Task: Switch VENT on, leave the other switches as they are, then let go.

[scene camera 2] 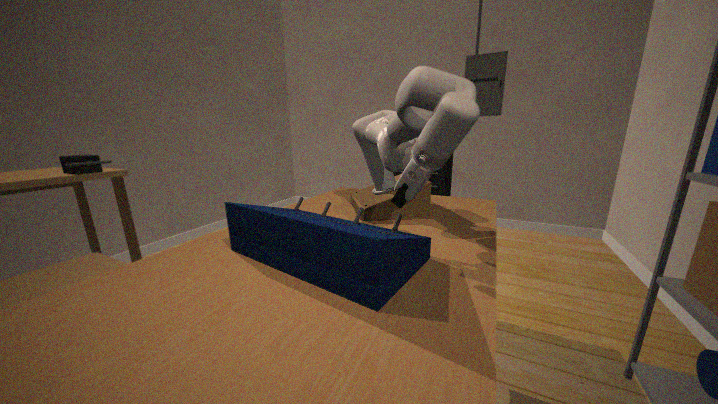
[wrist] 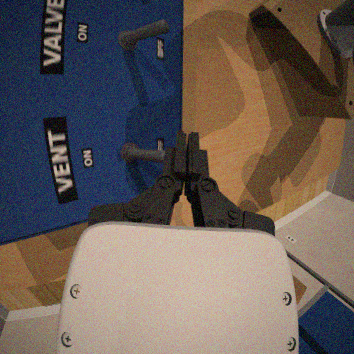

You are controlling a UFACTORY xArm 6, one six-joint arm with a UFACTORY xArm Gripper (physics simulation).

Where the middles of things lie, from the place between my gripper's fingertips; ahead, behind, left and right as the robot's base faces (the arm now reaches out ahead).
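The blue switch panel [scene camera 2: 367, 264] is there in my scene, and counted from my hand it sits 190 mm to the right of it, 50 mm ahead of it and 70 mm below it.
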